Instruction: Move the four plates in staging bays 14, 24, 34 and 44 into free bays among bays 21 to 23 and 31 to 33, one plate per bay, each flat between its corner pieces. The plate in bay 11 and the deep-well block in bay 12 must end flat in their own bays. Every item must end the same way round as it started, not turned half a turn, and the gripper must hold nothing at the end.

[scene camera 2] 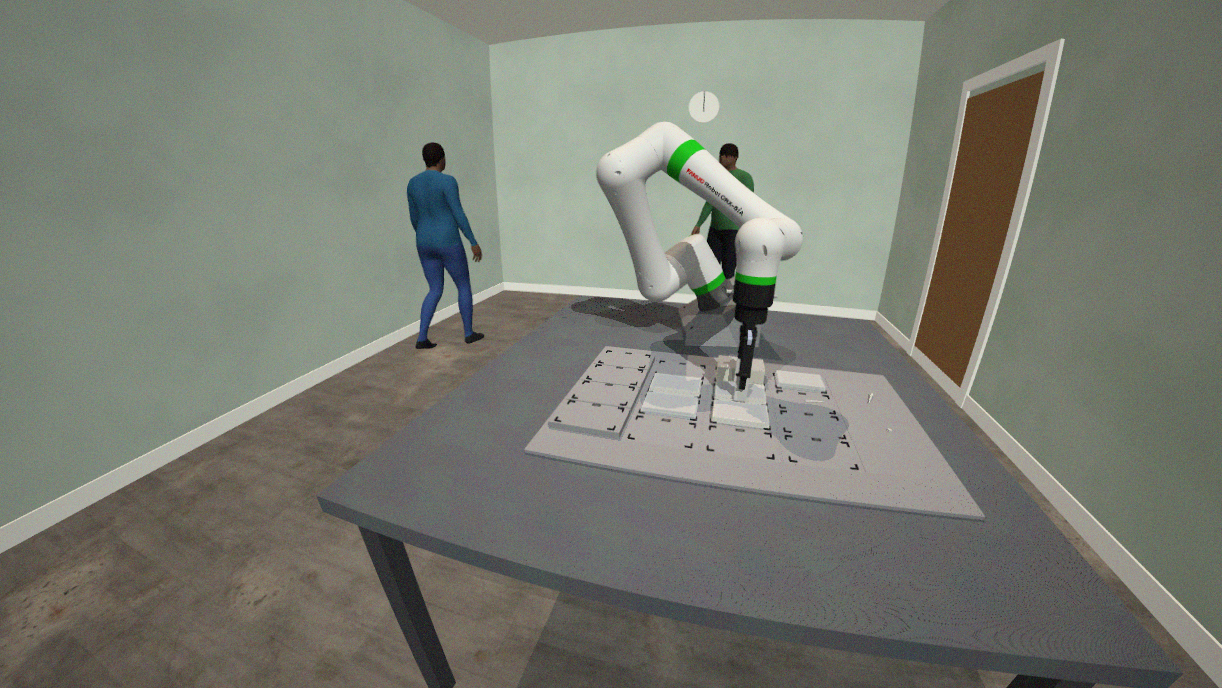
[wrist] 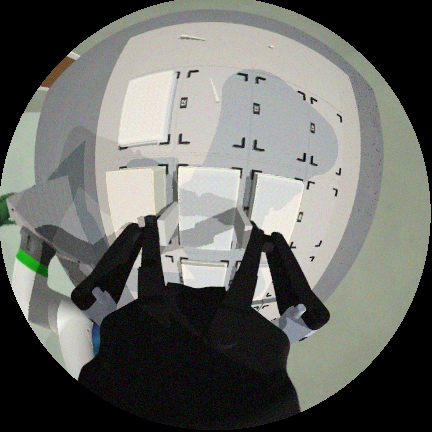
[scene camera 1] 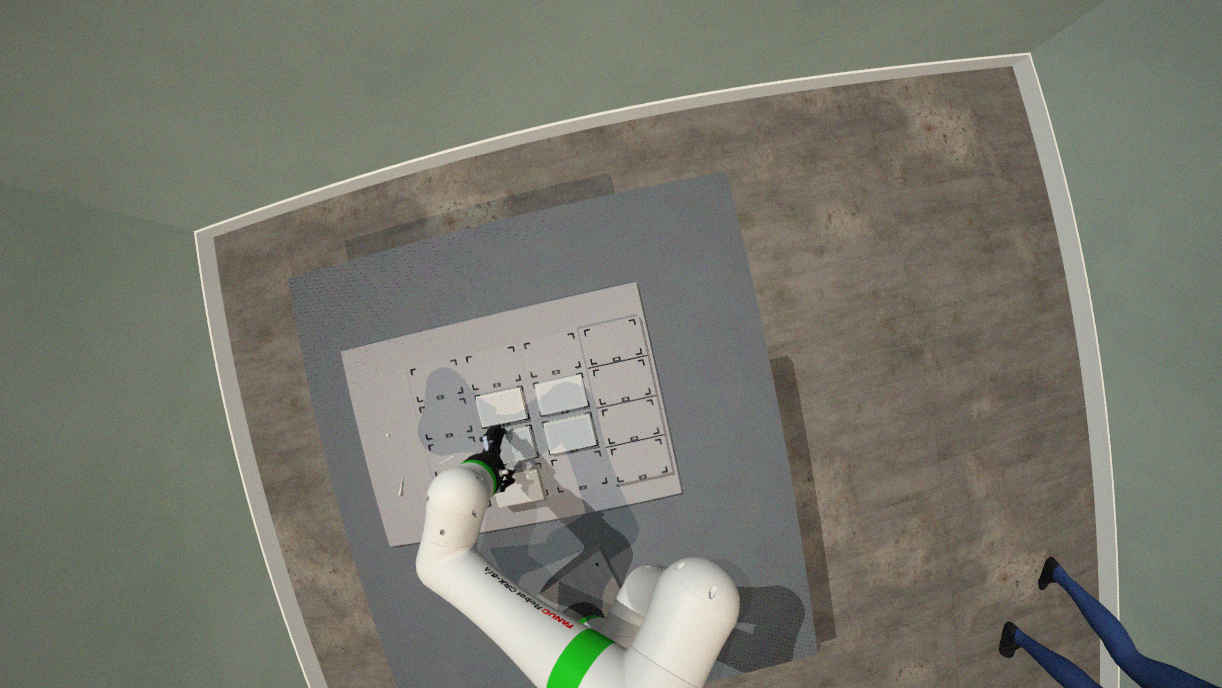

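Pixels of known places: gripper, fingertip midpoint: (scene camera 2: pixel 739 391) (wrist: pixel 206 212) (scene camera 1: pixel 511 446); arm's base, link origin: (scene camera 2: pixel 717 299) (wrist: pixel 38 239).
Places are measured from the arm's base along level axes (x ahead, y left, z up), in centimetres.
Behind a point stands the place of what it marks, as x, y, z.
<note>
My gripper (scene camera 1: pixel 504 457) @[49.9, 6.5, -10.4] (scene camera 2: pixel 742 393) @[49.9, 6.5, -10.4] (wrist: pixel 206 212) @[49.9, 6.5, -10.4] is shut on a pale plate (scene camera 1: pixel 522 442) @[50.3, 3.0, -9.7] (wrist: pixel 207 190) @[50.0, 9.9, -9.7], held level and low at bay 22; whether it touches the board is unclear. The deep-well block (scene camera 1: pixel 524 490) @[38.3, 5.2, -6.9] (wrist: pixel 131 195) @[40.0, 9.8, -7.0] stands in bay 12 beside one finger. The bay 32 plate (scene camera 1: pixel 501 407) @[60.7, 6.1, -9.7] (scene camera 2: pixel 739 415) @[62.8, 6.0, -9.7] (wrist: pixel 280 200) @[60.9, 9.2, -9.7] lies beside the other finger. Plates lie in bay 33 (scene camera 1: pixel 560 395) @[60.0, -10.0, -9.7] and bay 23 (scene camera 1: pixel 570 434) @[49.4, -10.0, -9.7] (wrist: pixel 204 274) @[49.8, -5.8, -9.7]. The bay 11 plate (scene camera 2: pixel 799 381) @[41.5, 23.0, -9.7] (wrist: pixel 147 107) @[40.7, 22.5, -9.7] is flat; the arm hides it in scene camera 1. Staging bays 14, 24, 34 and 44 hold no plates.
The raised staging panel (scene camera 1: pixel 613 343) @[69.8, -26.8, -9.7] (scene camera 2: pixel 615 416) @[69.5, -21.1, -9.7] is at one end of the pale board (scene camera 1: pixel 371 410) @[68.3, 43.7, -11.2] (scene camera 2: pixel 923 478) @[77.2, 41.6, -11.2]. Small pale slivers lie near bay 21 and the board's far end. Bays 21 and 31 hold no plate. A person in blue (scene camera 2: pixel 440 213) and one in green stand beyond the table.
</note>
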